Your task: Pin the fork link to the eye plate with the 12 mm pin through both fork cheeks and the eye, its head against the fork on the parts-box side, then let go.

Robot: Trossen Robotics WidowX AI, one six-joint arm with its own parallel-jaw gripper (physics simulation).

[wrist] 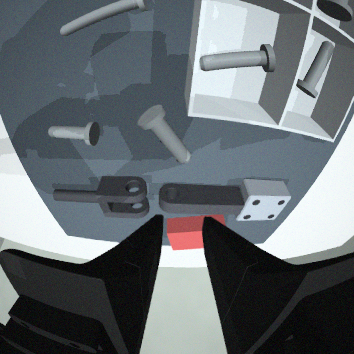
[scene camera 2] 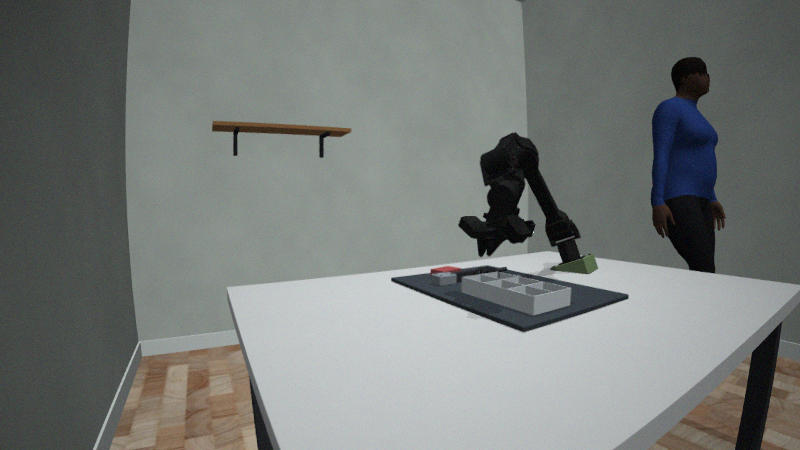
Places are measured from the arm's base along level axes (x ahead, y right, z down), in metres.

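Pixels of known places: gripper, between the fingertips: (wrist: 182, 222) (scene camera 2: 484, 255); arm's base, origin of its link: (scene camera 2: 572, 260).
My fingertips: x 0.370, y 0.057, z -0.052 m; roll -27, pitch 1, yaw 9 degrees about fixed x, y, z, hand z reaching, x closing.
Observation:
Ahead of a thing's pixels: the offset from my fingertips to its middle. "spot": to the spot under its first point. Level surfaces: height alone.
The dark fork link {dx -0.086, dy +0.037, dz +0.055 m} (wrist: 122, 186) lies on the mat in the wrist view, its two holed cheeks facing the eye plate (wrist: 210, 196). A small gap separates them, and no pin passes through either. The eye plate's light block {spot: dx +0.074, dy +0.040, dz +0.048 m} (wrist: 262, 192) (scene camera 2: 444, 278) is at its right end. A thick headed pin {dx -0.006, dy -0.017, dz +0.059 m} (wrist: 170, 140) lies slanted on the mat, on the parts-box side of the fork and eye. I cannot tell which pin is 12 mm. My gripper (wrist: 182, 222) (scene camera 2: 486, 253) is partly open and empty, raised above the mat, its tips showing below the fork and eye in the wrist view.
A short pin {dx -0.082, dy -0.034, dz +0.060 m} (wrist: 70, 132) and a long thin pin {dx -0.037, dy -0.110, dz +0.062 m} (wrist: 100, 16) lie on the dark mat {dz +0.067 m} (scene camera 2: 601, 296). The white parts box {dx +0.079, dy -0.141, dz +0.050 m} (scene camera 2: 497, 294) (wrist: 225, 110) holds more pins, including one {dx +0.039, dy -0.071, dz +0.058 m} (wrist: 235, 60) in the near compartment. A red block {dx +0.011, dy +0.121, dz +0.057 m} (wrist: 187, 236) (scene camera 2: 445, 269) lies beside the eye plate.

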